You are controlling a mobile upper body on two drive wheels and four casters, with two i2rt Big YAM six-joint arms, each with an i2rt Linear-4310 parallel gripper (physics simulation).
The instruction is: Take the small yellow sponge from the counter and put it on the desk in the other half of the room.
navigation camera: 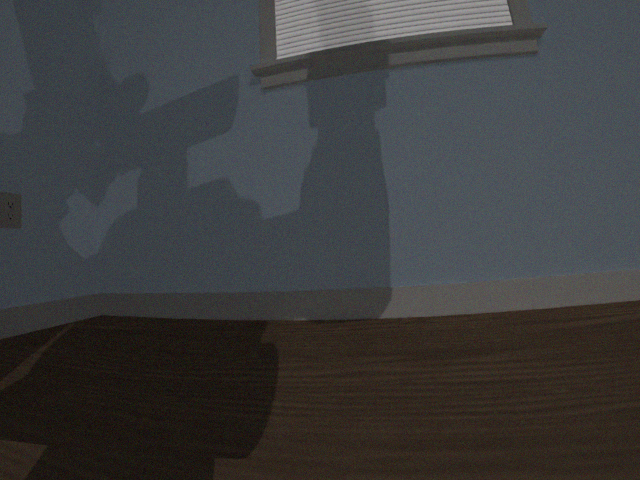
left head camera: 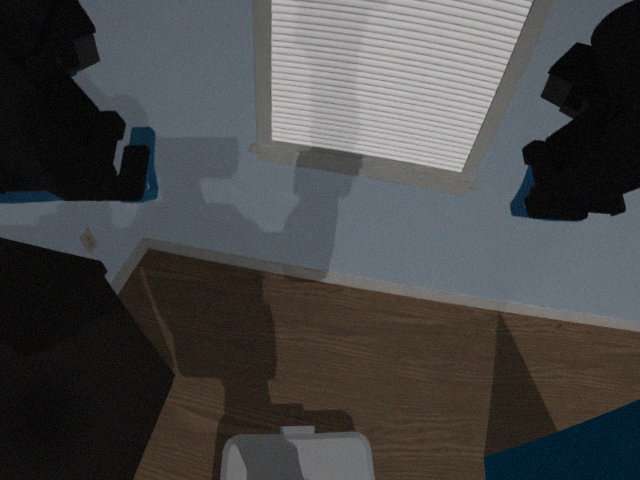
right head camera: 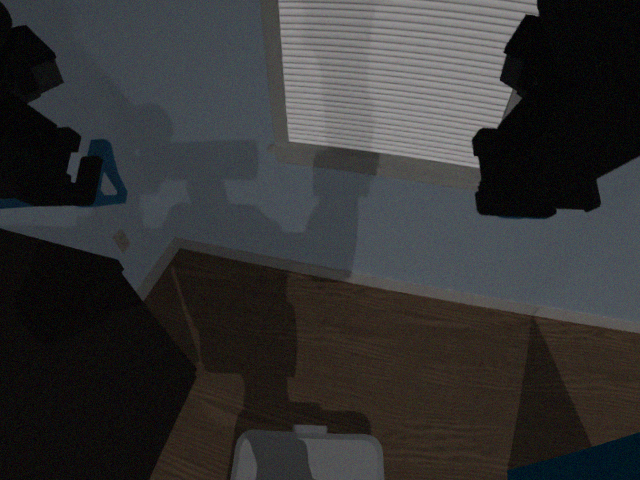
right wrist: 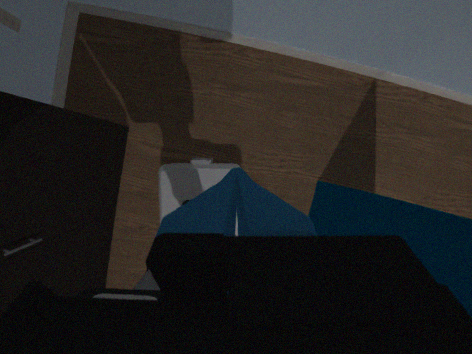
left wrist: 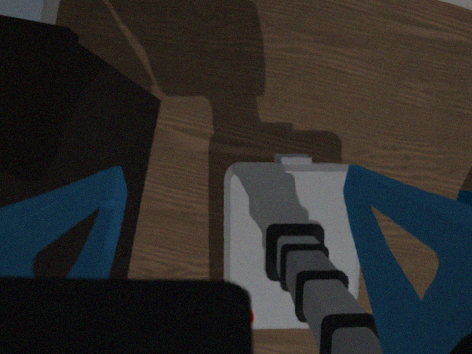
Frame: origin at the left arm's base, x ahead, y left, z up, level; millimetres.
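Seen in the pictures: left gripper, between the fingertips: [left head camera: 114, 193] [right head camera: 91, 198] [left wrist: 235, 178]; right gripper, between the fingertips: [left head camera: 512, 210] [right head camera: 484, 207] [right wrist: 236, 175].
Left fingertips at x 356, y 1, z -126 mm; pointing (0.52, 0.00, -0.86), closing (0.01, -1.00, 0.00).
A point is followed by its place in that frame.
The yellow sponge does not show in any view. No surface that I can tell to be the counter top or the desk top shows. My left gripper [left wrist: 235, 178] @[x 356, y 1, z -126 mm] is open, its two blue fingers wide apart with nothing between them, above the pale base plate and the floor. My right gripper [right wrist: 236, 175] @[x 353, y -449, z -129 mm] is shut, its blue fingertips together with nothing between them. In the head camera views both grippers hang at the sides, in front of the blue-grey wall.
A dark cabinet [left head camera: 67, 361] @[x 362, y 330, z -626 mm] [right head camera: 77, 361] @[x 330, y 336, z -621 mm] [left wrist: 65, 115] @[x 434, y 314, z -584 mm] [right wrist: 50, 185] @[x 241, y 355, z -784 mm] stands at the left, its handle [right wrist: 22, 247] showing in the right wrist view. A dark blue block [left head camera: 578, 444] @[x 148, y -1040, z -833 mm] [right wrist: 390, 220] @[x 134, y -1037, z -693 mm] stands at the lower right. A wall with a blinded window [left head camera: 382, 82] @[x 1163, y -484, z -267 mm] [navigation camera: 382, 23] @[x 1167, y -462, z -489 mm] lies ahead, past wooden floor [navigation camera: 439, 392] @[x 722, y -371, z -1410 mm].
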